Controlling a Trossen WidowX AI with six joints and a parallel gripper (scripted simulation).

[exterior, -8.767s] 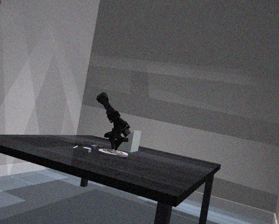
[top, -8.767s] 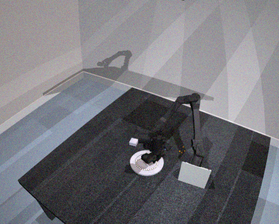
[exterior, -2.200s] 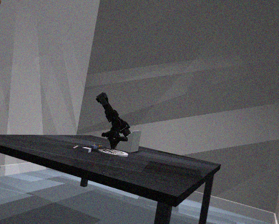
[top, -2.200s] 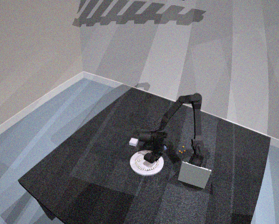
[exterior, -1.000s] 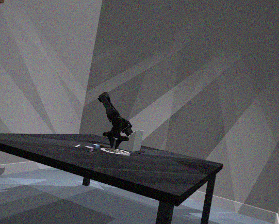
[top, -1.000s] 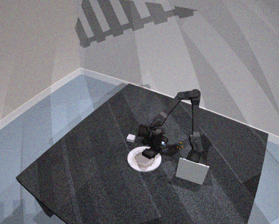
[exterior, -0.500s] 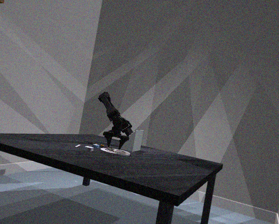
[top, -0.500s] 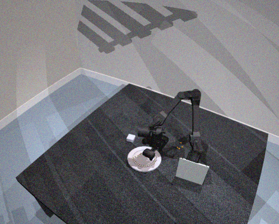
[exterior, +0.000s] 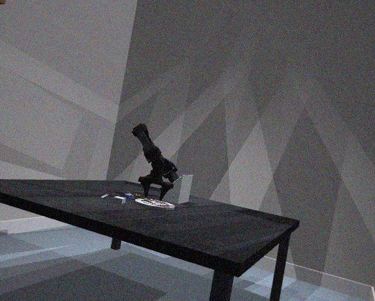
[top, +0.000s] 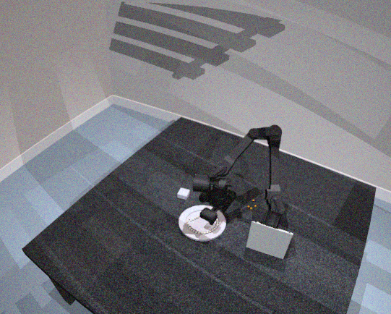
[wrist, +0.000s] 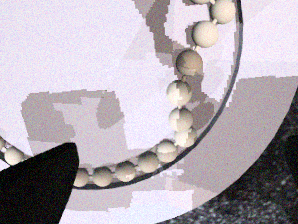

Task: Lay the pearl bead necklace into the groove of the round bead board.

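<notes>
My gripper tip is 50 mm short of the round white bead board, 40 mm to the right of it and 10 mm above it. From my gripper tip the other things lie so: small white block (210 mm ahead, 50 mm to the right, 10 mm below); then small blue cube (30 mm ahead, 130 mm to the right, 10 mm below); then thin white stick (160 mm ahead, 180 mm to the right, 20 mm below).
</notes>
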